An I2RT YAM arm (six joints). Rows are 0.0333 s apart.
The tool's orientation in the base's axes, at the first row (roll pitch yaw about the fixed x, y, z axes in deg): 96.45 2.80 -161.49
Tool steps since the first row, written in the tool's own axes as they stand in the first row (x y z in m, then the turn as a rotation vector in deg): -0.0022 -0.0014 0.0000 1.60 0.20 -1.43; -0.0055 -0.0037 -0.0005 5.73 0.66 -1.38; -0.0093 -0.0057 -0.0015 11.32 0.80 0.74; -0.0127 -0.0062 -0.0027 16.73 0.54 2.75; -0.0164 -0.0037 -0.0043 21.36 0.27 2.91; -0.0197 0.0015 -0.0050 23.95 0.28 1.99; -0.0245 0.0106 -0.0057 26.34 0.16 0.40; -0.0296 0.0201 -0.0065 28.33 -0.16 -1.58; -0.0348 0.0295 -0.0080 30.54 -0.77 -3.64; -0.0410 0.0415 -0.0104 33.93 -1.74 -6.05; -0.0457 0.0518 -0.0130 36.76 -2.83 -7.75; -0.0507 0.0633 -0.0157 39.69 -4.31 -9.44
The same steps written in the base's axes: 0.0022 0.0006 -0.0013 -1.09 -1.84 0.28; 0.0057 0.0009 -0.0033 -5.05 -3.06 0.53; 0.0097 0.0010 -0.0050 -11.02 -2.82 0.16; 0.0134 0.0009 -0.0052 -16.74 -2.66 -0.59; 0.0172 0.0008 -0.0024 -21.16 -4.00 -1.10; 0.0201 0.0017 0.0030 -23.32 -5.69 -1.12; 0.0241 0.0034 0.0124 -25.08 -7.96 -1.17; 0.0284 0.0051 0.0221 -26.33 -10.49 -1.37; 0.0330 0.0062 0.0319 -27.73 -13.19 -1.85; 0.0387 0.0070 0.0444 -30.12 -16.63 -2.71; 0.0431 0.0069 0.0551 -32.18 -19.23 -3.73; 0.0477 0.0070 0.0671 -34.31 -21.89 -5.16
